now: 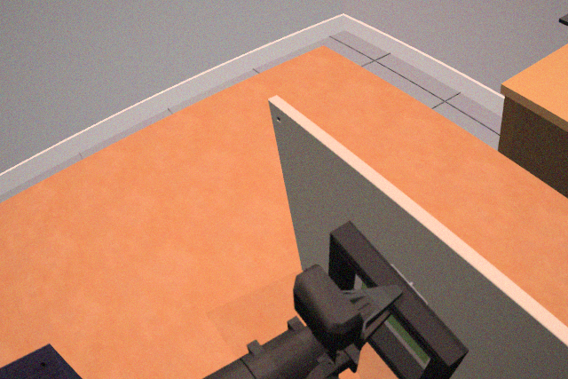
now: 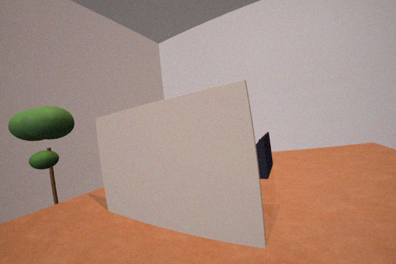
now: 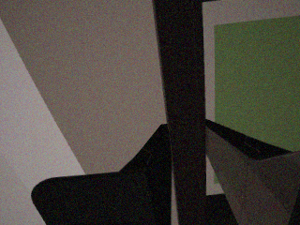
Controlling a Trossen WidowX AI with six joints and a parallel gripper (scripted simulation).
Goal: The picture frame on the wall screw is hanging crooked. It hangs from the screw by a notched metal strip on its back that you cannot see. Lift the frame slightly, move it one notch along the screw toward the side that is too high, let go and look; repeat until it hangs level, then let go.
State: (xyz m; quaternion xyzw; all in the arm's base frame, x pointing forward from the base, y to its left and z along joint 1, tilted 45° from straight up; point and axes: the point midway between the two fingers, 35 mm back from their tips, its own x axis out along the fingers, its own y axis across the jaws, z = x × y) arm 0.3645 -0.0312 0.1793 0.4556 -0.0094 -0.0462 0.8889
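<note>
Right now the picture frame is 1 cm ahead of my gripper tip, 1 cm to the left of it and 5 cm below it. Round my gripper tip: wall panel (2 cm ahead, 6 cm below).
</note>
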